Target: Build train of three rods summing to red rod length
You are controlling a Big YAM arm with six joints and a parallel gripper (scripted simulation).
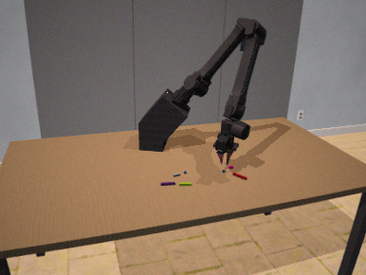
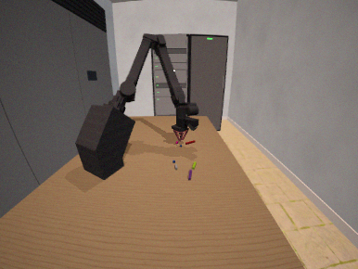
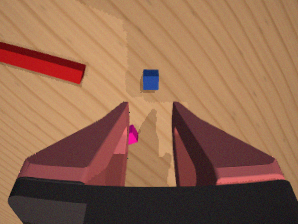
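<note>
Now: the magenta rod 5 cm to the left of my hand, 4 cm below it and 3 cm behind it. The rest, counted from my hand: grey rod 22 cm to the right, 4 cm below, 2 cm behind; then red rod 6 cm ahead, 5 cm to the left, 4 cm below; then lime rod 21 cm to the right, 6 cm ahead, 4 cm below.
</note>
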